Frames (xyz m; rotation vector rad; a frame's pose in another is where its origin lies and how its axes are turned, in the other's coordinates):
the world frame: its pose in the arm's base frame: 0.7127 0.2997 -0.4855 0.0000 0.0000 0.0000
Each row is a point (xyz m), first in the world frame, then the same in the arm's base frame.
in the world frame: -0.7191 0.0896 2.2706
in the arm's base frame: -0.0064 0.3893 1.7851
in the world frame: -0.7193 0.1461 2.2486
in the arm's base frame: -0.0066 0.4458 1.7631
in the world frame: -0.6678 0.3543 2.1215
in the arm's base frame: 0.0449 0.6540 1.6360
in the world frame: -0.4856 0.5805 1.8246
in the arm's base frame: 0.2271 0.8802 1.3391
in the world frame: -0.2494 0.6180 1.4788
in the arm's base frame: 0.4633 0.9177 0.9933
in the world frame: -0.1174 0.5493 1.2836
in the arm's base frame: 0.5953 0.8490 0.7981
